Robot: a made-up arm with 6 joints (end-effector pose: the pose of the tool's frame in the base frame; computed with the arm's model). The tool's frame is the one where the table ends. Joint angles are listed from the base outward.
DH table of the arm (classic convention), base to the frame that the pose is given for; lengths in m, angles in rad. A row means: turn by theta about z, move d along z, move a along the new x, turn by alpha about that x. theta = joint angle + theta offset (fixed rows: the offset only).
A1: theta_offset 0; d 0.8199; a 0.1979; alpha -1.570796
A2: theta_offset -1.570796; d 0; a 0.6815; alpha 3.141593
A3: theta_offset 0; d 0; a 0.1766; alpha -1.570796
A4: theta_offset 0; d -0.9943; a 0; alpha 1.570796
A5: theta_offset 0; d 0; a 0; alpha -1.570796
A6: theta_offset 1.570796; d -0.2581; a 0; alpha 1.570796
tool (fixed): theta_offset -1.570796; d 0; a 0; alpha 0
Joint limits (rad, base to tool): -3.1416..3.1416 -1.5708..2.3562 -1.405..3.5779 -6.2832..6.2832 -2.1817..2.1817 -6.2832..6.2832
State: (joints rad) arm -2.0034 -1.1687 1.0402 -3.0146 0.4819 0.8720
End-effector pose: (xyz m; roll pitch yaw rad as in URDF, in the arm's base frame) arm 0.4911 1.0997 2.0344 -1.3345 -1.4009 1.4927
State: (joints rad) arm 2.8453 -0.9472 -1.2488 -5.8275 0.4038 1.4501
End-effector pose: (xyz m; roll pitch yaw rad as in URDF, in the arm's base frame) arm -0.8740 0.2202 1.1076 -1.8847 -0.0638 3.0194
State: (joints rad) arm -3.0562 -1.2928 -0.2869 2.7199 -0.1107 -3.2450
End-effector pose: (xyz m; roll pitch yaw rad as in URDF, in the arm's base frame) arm -0.0419 0.0081 2.1719 0.6130 -1.1049 3.1262
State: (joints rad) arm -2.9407 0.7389 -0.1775 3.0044 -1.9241 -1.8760
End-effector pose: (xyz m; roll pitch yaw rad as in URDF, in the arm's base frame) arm -1.5138 -0.2745 0.8591 -1.1115 -0.9977 3.1036
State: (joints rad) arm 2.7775 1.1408 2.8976 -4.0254 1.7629 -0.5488
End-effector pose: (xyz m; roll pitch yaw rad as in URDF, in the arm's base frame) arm -0.6556 0.0402 2.0298 -2.7366 0.0726 -2.6409
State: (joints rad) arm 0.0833 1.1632 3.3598 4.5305 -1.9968 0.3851
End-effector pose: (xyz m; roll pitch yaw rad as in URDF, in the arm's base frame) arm 0.1064 0.2408 1.6811 -1.0777 0.4461 1.5335
